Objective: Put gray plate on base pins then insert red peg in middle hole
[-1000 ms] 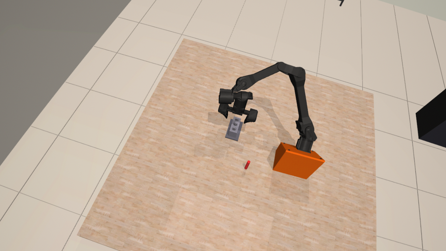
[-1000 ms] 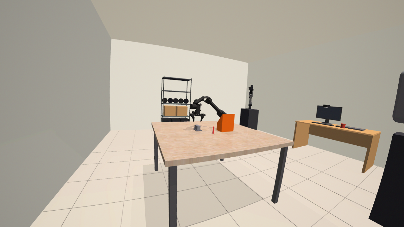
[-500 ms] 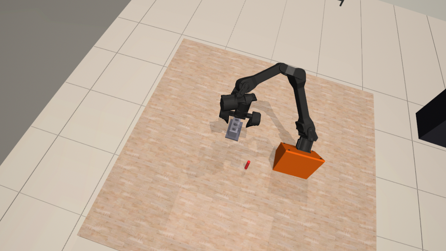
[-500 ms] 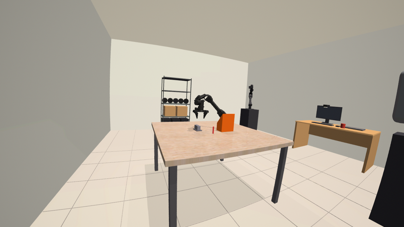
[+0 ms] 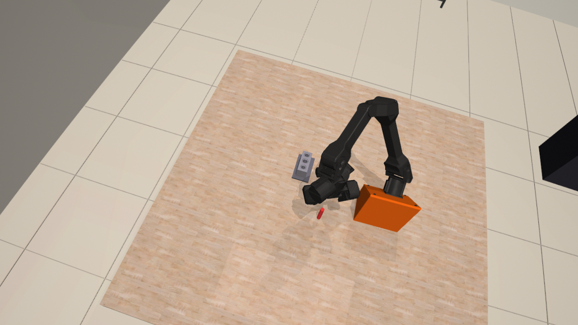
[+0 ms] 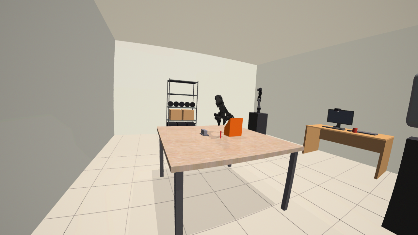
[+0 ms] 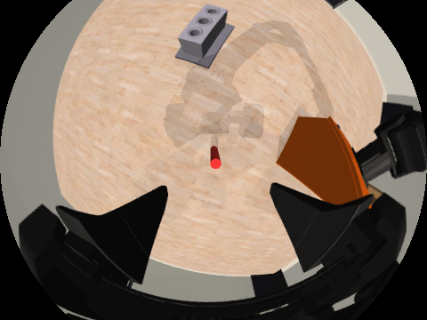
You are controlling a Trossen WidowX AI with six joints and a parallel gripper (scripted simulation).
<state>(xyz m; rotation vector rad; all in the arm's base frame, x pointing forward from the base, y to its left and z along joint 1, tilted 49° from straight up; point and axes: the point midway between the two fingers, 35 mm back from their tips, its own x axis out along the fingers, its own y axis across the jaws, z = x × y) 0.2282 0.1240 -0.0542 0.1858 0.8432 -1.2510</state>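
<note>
The red peg lies 100 mm below my gripper tip. Round my gripper tip: gray plate (120 mm ahead, 190 mm to the right, 100 mm below).
</note>
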